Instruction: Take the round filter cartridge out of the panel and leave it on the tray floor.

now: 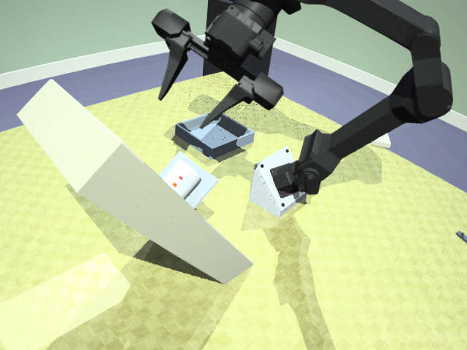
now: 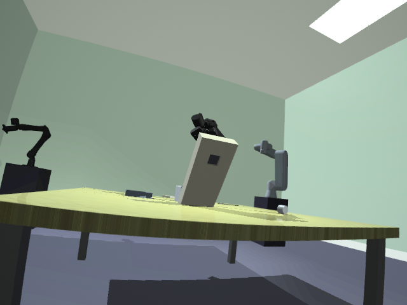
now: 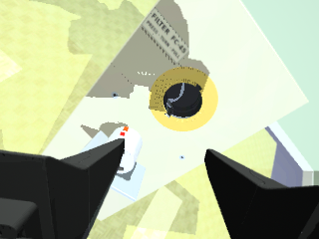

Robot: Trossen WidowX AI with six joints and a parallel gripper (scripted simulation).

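Right now the round filter cartridge is 10 cm below my gripper tip and 1 cm to the left of it. Also, from my gripper tip: cream service panel (12 cm below, 4 cm ahead); tray (32 cm behind, 30 cm to the right, 28 cm below).
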